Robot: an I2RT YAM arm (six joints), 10 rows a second.
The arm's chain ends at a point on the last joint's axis. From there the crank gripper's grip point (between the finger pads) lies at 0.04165 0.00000 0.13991 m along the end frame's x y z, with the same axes.
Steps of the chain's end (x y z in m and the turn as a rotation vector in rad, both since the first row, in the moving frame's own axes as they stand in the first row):
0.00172, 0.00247, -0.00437, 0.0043, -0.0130, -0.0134
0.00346, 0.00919, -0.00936, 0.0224, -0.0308, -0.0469
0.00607, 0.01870, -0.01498, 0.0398, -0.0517, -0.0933
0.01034, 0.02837, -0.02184, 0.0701, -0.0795, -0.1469
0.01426, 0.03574, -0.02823, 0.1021, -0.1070, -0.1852
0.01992, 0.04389, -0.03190, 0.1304, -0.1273, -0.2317
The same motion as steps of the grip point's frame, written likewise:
-0.00011, 0.00132, -0.00384, 0.0043, -0.0130, -0.0134
-0.00099, 0.00419, -0.00820, 0.0224, -0.0308, -0.0469
-0.00164, 0.00956, -0.01321, 0.0398, -0.0517, -0.0933
-0.00202, 0.01323, -0.01954, 0.0701, -0.0795, -0.1469
-0.00284, 0.01510, -0.02573, 0.1021, -0.1070, -0.1852
-0.00118, 0.01810, -0.02961, 0.1304, -0.1273, -0.2317

